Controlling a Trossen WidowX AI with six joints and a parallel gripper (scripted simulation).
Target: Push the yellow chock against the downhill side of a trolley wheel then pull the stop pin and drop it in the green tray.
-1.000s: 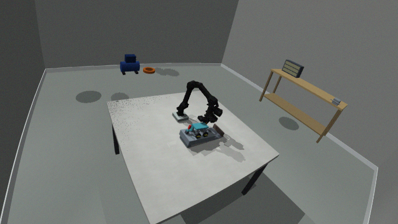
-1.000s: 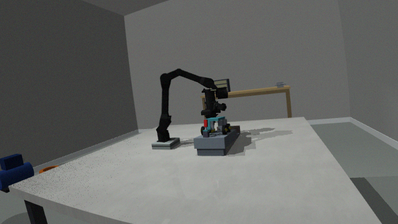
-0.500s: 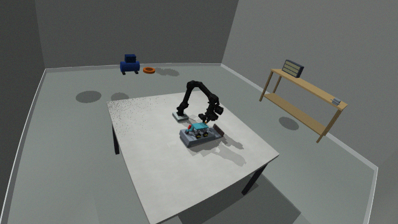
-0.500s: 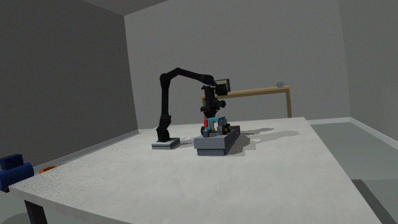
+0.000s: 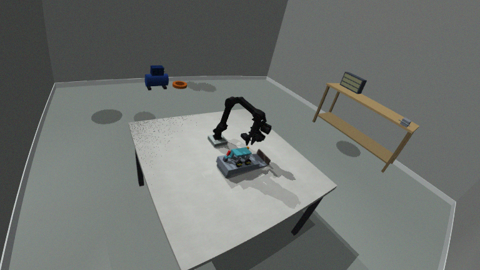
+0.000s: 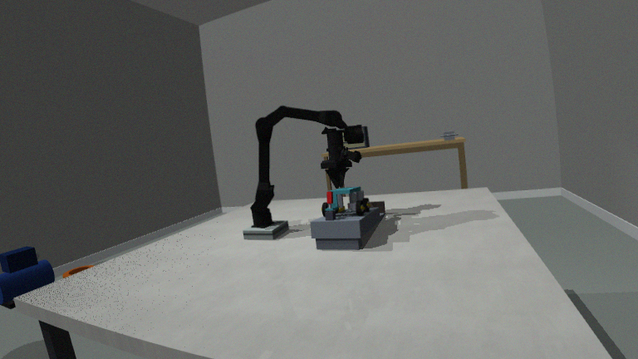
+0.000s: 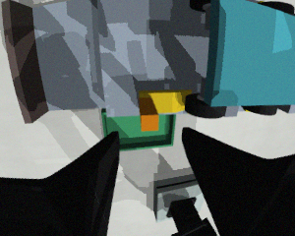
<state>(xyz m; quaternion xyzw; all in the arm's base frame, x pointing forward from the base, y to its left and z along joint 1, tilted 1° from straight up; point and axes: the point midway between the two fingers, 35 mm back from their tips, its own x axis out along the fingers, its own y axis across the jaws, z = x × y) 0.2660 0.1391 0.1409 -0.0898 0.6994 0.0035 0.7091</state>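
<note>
Right now the red-headed stop pin is 20 cm to the right of my gripper tip, 6 cm ahead of it and 1 cm below it. The rest, counted from my gripper tip: grey ramp (10 cm to the right, 10 cm below, 7 cm ahead); then yellow chock (6 cm below, 3 cm to the right); then teal trolley (11 cm to the right, 7 cm ahead, 3 cm below).
</note>
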